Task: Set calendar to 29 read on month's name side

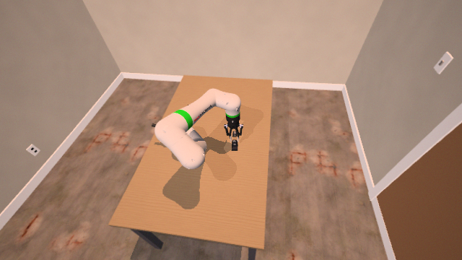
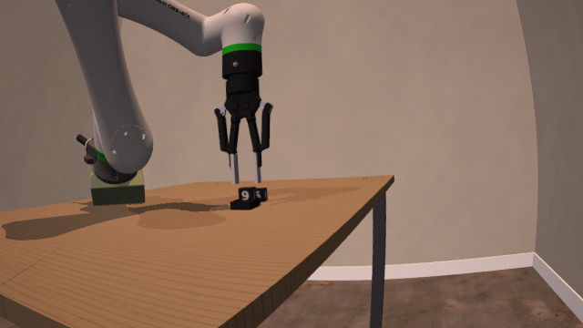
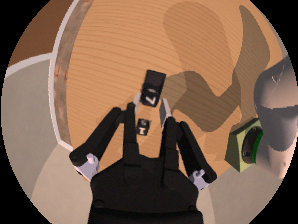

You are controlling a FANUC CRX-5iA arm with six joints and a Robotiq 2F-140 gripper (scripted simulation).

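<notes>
Now: hand 20 mm to the left of the black calendar tray and 70 mm above it.
</notes>
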